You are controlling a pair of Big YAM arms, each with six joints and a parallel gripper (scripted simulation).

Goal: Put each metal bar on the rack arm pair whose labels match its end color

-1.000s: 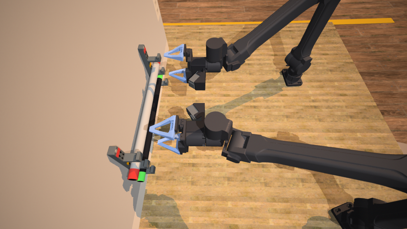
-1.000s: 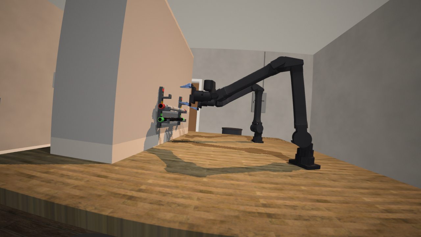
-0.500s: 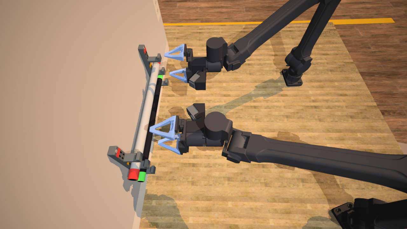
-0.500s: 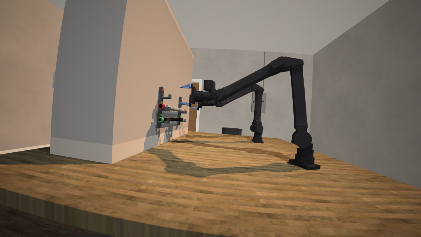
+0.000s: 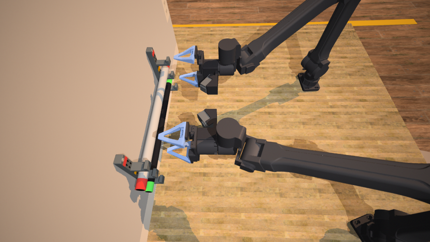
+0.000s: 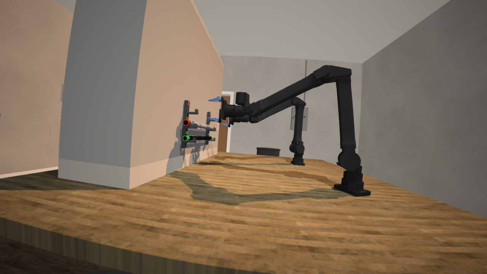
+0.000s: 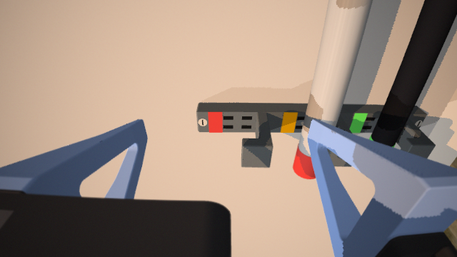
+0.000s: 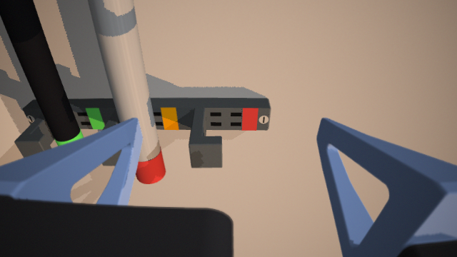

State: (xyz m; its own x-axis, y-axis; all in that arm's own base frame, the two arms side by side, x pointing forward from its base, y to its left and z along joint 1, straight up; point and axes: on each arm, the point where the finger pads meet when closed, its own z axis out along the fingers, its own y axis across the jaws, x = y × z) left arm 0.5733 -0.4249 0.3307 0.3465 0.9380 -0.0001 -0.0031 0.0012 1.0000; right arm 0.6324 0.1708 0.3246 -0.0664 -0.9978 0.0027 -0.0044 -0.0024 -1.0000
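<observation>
My left gripper is now 160 mm to the left of the light bar, 90 mm above it and 70 mm short of it. From my left hand the other things lie so: tan wall: 250 mm ahead, 190 mm to the right, 120 mm above; black bar: 170 mm below, 160 mm to the right, 70 mm ahead.
Right now my right hand is 140 mm to the right of the light bar, 100 mm short of it and 80 mm above it. Round my right hand: tan wall 280 mm ahead, 130 mm above, 110 mm to the left; black bar 160 mm below, 140 mm to the left, 100 mm ahead.
</observation>
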